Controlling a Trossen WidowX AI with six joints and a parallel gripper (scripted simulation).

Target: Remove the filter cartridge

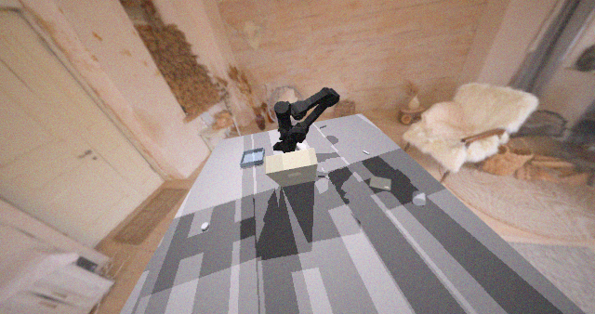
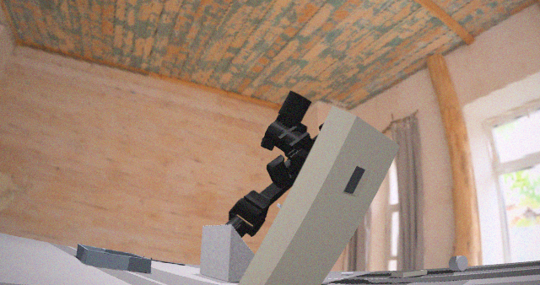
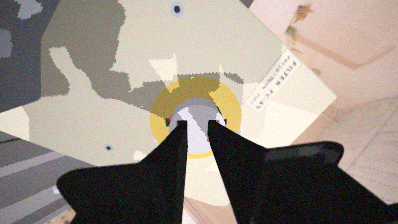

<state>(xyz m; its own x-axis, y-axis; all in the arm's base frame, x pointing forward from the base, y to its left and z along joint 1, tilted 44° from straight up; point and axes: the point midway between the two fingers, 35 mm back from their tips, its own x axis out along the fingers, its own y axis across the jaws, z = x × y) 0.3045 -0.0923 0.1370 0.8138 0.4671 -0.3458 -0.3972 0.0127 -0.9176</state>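
My gripper tip is now 30 mm past the beige service panel and 90 mm above it. From my gripper tip the other things lie so: round filter cartridge: 10 mm ahead, 10 mm below; then small white piece: 110 mm ahead, 440 mm to the right, 240 mm below; then white flat block: 30 mm behind, 400 mm to the left, 240 mm below.
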